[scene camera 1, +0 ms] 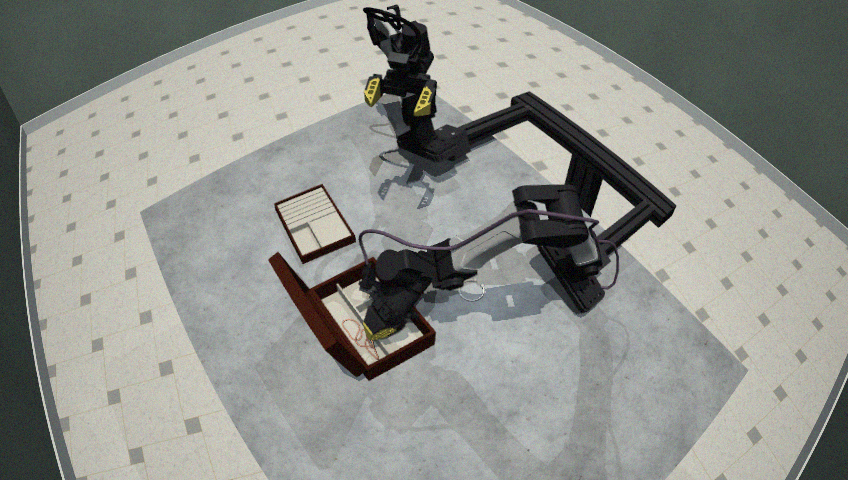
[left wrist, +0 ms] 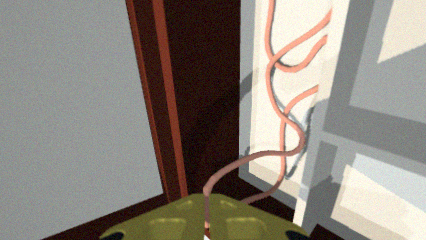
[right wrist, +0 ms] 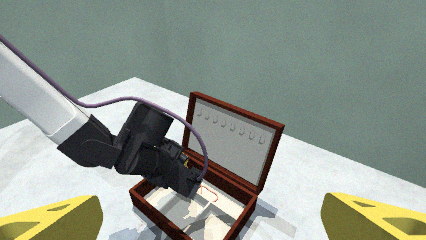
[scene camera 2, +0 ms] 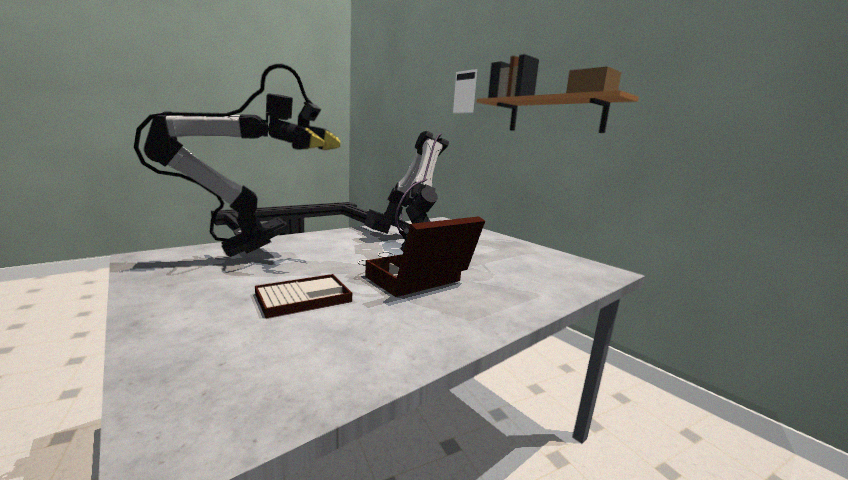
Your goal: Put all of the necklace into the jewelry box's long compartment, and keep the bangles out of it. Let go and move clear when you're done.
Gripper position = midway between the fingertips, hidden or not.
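Scene camera 1: my left gripper (scene camera 1: 369, 338), my right gripper (scene camera 1: 392, 109), a jewelry box (scene camera 1: 329, 299). Left wrist view: the jewelry box (left wrist: 115, 115), my left gripper (left wrist: 207, 203). Right wrist view: the jewelry box (right wrist: 241, 145), my left gripper (right wrist: 184, 164), my right gripper (right wrist: 211, 204). Scene camera 2: the jewelry box (scene camera 2: 435, 253), my right gripper (scene camera 2: 332, 144).
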